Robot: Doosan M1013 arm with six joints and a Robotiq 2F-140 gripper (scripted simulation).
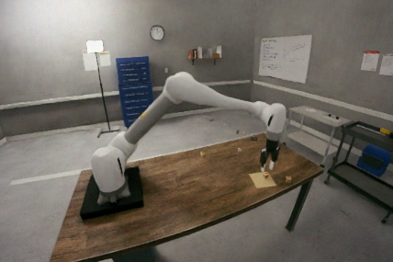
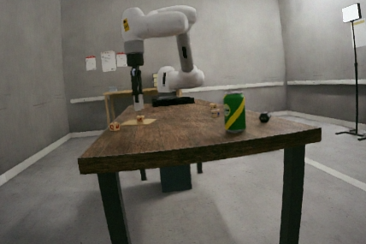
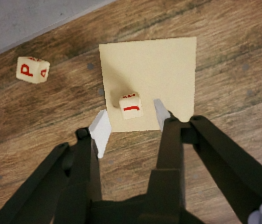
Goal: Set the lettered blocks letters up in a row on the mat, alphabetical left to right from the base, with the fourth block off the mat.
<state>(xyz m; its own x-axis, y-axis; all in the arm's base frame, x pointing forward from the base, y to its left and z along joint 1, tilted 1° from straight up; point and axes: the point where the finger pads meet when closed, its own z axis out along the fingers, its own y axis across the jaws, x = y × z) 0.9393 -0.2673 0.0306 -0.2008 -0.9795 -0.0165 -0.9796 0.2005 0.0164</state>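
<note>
Now: the tan mat 90 mm below my hand, 30 mm behind it and 10 mm to the right of it. Also, from my hand: green can (380 mm ahead, 280 mm to the left, 30 mm below); then dark object (450 mm to the left, 290 mm ahead, 70 mm below).
</note>
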